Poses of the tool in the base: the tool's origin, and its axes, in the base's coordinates. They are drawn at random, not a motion.
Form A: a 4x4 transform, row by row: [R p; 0 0 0 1], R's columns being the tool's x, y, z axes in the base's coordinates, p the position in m. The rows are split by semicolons.
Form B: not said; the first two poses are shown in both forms.
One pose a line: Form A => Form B
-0.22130 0.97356 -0.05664 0.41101; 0.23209 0.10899 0.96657 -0.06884; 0.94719 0.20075 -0.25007 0.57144; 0 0 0 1 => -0.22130 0.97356 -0.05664 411.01; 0.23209 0.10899 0.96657 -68.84; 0.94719 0.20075 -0.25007 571.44; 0 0 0 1
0.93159 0.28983 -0.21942 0.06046; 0.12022 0.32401 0.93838 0.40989; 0.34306 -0.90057 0.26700 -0.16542; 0 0 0 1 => 0.93159 0.28983 -0.21942 60.46; 0.12022 0.32401 0.93838 409.89; 0.34306 -0.90057 0.26700 -165.42; 0 0 0 1
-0.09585 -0.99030 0.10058 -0.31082; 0.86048 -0.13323 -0.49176 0.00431; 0.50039 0.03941 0.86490 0.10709; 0 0 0 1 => -0.09585 -0.99030 0.10058 -310.82; 0.86048 -0.13323 -0.49176 4.31; 0.50039 0.03941 0.86490 107.09; 0 0 0 1
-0.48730 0.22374 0.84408 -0.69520; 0.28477 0.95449 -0.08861 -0.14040; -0.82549 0.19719 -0.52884 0.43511; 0 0 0 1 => -0.48730 0.22374 0.84408 -695.20; 0.28477 0.95449 -0.08861 -140.40; -0.82549 0.19719 -0.52884 435.11; 0 0 0 1
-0.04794 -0.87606 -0.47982 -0.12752; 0.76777 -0.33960 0.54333 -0.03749; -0.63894 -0.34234 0.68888 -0.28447; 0 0 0 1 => -0.04794 -0.87606 -0.47982 -127.52; 0.76777 -0.33960 0.54333 -37.49; -0.63894 -0.34234 0.68888 -284.47; 0 0 0 1
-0.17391 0.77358 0.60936 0.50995; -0.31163 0.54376 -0.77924 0.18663; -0.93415 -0.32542 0.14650 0.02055; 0 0 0 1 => -0.17391 0.77358 0.60936 509.95; -0.31163 0.54376 -0.77924 186.63; -0.93415 -0.32542 0.14650 20.55; 0 0 0 1
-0.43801 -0.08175 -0.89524 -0.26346; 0.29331 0.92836 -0.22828 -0.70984; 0.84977 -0.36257 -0.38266 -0.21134; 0 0 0 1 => -0.43801 -0.08175 -0.89524 -263.46; 0.29331 0.92836 -0.22828 -709.84; 0.84977 -0.36257 -0.38266 -211.34; 0 0 0 1
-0.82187 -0.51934 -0.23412 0.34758; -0.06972 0.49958 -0.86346 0.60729; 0.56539 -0.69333 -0.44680 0.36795; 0 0 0 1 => -0.82187 -0.51934 -0.23412 347.58; -0.06972 0.49958 -0.86346 607.29; 0.56539 -0.69333 -0.44680 367.95; 0 0 0 1
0.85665 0.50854 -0.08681 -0.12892; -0.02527 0.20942 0.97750 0.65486; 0.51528 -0.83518 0.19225 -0.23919; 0 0 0 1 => 0.85665 0.50854 -0.08681 -128.92; -0.02527 0.20942 0.97750 654.86; 0.51528 -0.83518 0.19225 -239.19; 0 0 0 1
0.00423 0.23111 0.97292 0.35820; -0.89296 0.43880 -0.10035 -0.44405; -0.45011 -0.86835 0.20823 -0.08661; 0 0 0 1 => 0.00423 0.23111 0.97292 358.20; -0.89296 0.43880 -0.10035 -444.05; -0.45011 -0.86835 0.20823 -86.61; 0 0 0 1
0.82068 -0.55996 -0.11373 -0.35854; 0.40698 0.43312 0.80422 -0.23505; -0.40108 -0.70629 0.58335 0.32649; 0 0 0 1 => 0.82068 -0.55996 -0.11373 -358.54; 0.40698 0.43312 0.80422 -235.05; -0.40108 -0.70629 0.58335 326.49; 0 0 0 1
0.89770 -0.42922 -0.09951 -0.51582; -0.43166 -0.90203 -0.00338 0.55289; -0.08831 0.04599 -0.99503 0.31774; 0 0 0 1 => 0.89770 -0.42922 -0.09951 -515.82; -0.43166 -0.90203 -0.00338 552.89; -0.08831 0.04599 -0.99503 317.74; 0 0 0 1
